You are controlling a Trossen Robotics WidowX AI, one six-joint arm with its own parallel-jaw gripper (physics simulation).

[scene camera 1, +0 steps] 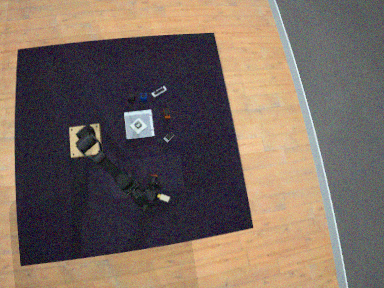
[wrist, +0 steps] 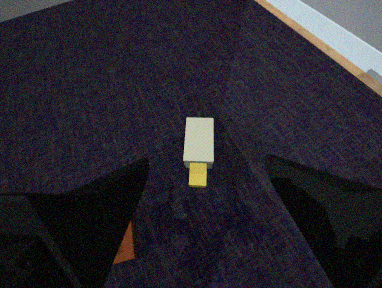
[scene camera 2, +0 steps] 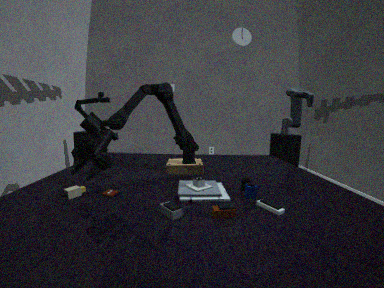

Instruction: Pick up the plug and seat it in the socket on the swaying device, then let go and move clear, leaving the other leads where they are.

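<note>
The plug, a cream block with a yellow tip (scene camera 1: pixel 164 198) (scene camera 2: pixel 74 192) (wrist: pixel 199 140), lies flat on the dark mat. My gripper (scene camera 1: pixel 156 195) (scene camera 2: pixel 82 175) (wrist: pixel 205 161) is open and empty, above the mat close to the plug. In the wrist view the plug shows between the two fingers, its yellow tip towards the bottom edge. The device, a pale grey slab (scene camera 1: pixel 148 116) (scene camera 2: pixel 187 189), carries a white diamond-shaped plate with a small grey socket block (scene camera 1: pixel 138 125) (scene camera 2: pixel 198 183). The socket's opening is too small to make out.
An orange-red piece (scene camera 1: pixel 154 176) (scene camera 2: pixel 110 192) (wrist: pixel 127 246) lies near the plug, partly behind the left finger in the wrist view. Around the device lie a grey block (scene camera 1: pixel 169 137) (scene camera 2: pixel 172 210), an orange block (scene camera 1: pixel 167 115) (scene camera 2: pixel 224 211), a white bar (scene camera 1: pixel 159 91) (scene camera 2: pixel 270 206) and a blue block (scene camera 1: pixel 143 97) (scene camera 2: pixel 251 192).
</note>
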